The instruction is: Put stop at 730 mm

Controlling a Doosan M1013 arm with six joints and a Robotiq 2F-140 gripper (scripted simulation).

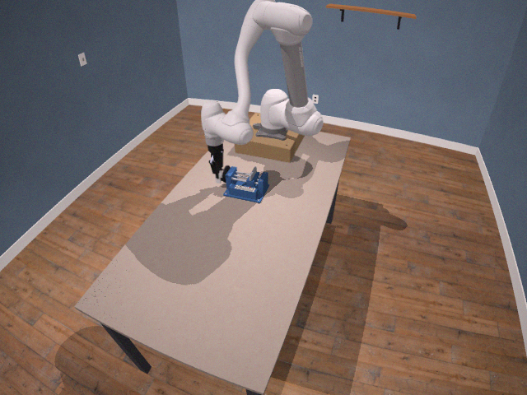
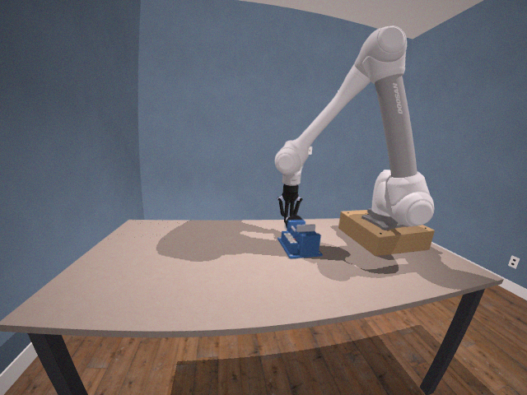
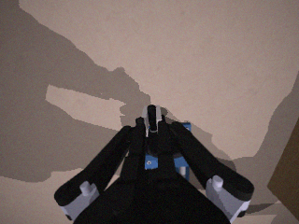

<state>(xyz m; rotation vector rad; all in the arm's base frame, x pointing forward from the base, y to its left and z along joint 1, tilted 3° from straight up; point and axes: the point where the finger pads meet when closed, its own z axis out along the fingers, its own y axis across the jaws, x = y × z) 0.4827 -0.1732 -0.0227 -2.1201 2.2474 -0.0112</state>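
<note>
Right now the black handwheel is 2 cm to the left of my hand and 1 cm below it. From my hand the other things lie so: grey stop block: 18 cm to the left, 2 cm above.
</note>
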